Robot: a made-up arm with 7 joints.
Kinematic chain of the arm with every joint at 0, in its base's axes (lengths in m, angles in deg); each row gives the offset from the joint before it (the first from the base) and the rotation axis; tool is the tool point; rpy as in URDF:
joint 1: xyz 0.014 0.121 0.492 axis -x
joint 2: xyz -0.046 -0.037 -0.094 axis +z
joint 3: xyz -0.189 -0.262 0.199 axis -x
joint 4: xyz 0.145 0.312 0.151 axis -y
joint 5: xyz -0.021 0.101 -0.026 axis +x
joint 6: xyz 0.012 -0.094 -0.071 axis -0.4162 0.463 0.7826
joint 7: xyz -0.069 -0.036 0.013 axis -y
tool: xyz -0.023 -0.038 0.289 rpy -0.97 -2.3 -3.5
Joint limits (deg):
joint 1: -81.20..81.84
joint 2: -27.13..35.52
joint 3: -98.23..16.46
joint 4: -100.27..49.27
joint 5: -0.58..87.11
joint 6: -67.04..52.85
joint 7: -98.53..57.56
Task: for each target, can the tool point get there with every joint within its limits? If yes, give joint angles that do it. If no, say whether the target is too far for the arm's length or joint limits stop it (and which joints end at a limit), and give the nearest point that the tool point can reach.
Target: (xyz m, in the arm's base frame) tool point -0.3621 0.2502 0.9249
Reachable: yes | joints 61.96 -19.10 -60.57 -66.43 76.91 33.17 28.17
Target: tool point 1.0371 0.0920 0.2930
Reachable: no: joint limits stop it (at a limit: joint 1, joint 2, joint 3, joint 4, joint 5) | nearest point 0.4447 -0.1701 0.1311 | short by 0.668 m
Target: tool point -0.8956 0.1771 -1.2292
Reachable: no: too far | nearest point -0.4052 -0.2836 -0.2067 | short by 1.224 m
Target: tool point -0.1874 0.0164 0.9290
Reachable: yes | joints 22.20 19.12 -13.40 9.43 25.44 15.18 23.07
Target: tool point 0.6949 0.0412 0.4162
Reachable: no: joint limits stop it (at a limit: joint 1, joint 2, joint 4, joint 5, joint 7) | nearest point 0.3024 0.0506 0.5170 | short by 0.405 m
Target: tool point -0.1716 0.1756 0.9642
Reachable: yes | joints 51.26 22.28 -39.16 -86.49 72.55 -27.21 -37.56
